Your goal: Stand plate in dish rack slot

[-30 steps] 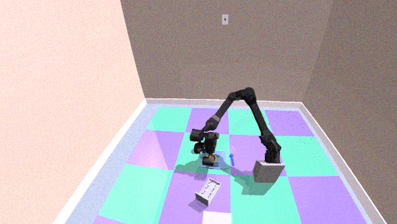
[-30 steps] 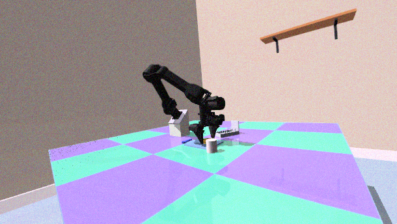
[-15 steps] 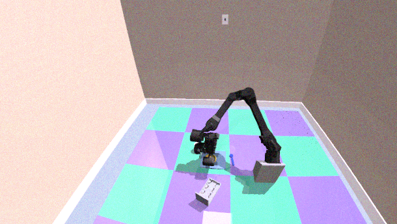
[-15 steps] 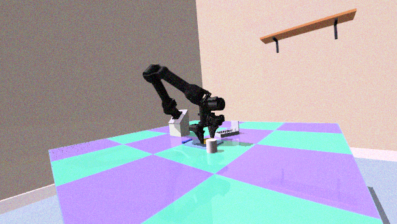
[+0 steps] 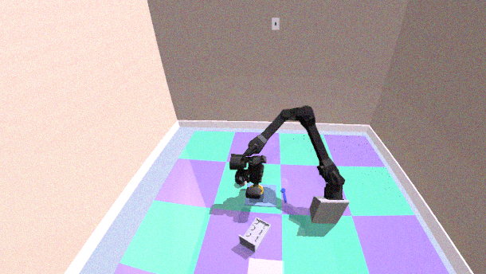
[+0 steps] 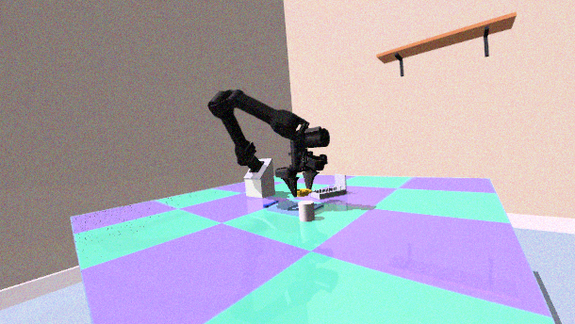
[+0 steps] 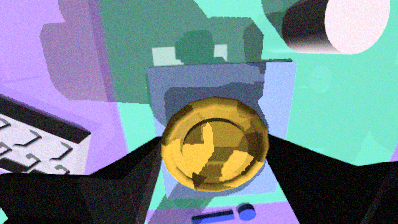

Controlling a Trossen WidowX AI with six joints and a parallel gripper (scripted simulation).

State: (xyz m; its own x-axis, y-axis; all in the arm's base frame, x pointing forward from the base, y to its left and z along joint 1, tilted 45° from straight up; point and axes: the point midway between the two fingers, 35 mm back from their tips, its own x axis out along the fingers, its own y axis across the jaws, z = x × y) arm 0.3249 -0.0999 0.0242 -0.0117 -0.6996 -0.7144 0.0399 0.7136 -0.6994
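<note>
Now: the light blue mat 3 cm behind my gripper tip, 1 cm to the right of it and 4 cm below it. From my gripper tip the other things lie so: yellow plate: 1 cm above; then white cup: 8 cm ahead, 9 cm to the right, 2 cm below; then dish rack: 2 cm behind, 19 cm to the left, 2 cm below.
</note>
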